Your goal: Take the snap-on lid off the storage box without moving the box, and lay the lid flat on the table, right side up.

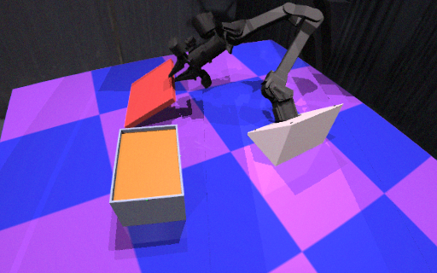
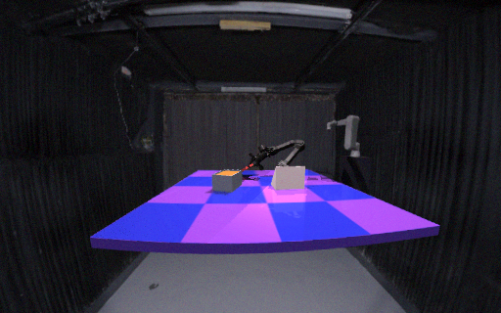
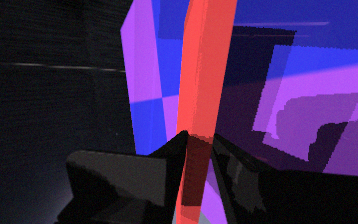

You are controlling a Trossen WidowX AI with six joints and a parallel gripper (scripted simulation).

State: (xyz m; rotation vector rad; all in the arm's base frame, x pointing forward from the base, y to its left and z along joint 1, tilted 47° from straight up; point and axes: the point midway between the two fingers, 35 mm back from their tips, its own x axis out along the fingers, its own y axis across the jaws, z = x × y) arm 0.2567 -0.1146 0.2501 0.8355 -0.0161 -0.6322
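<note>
Now: gripper tip 7 cm short of the red lid, 2 cm to the left of it and 4 cm above it. The rest, counted from my gripper tip: storage box 14 cm ahead, 31 cm to the left, 5 cm below.
</note>
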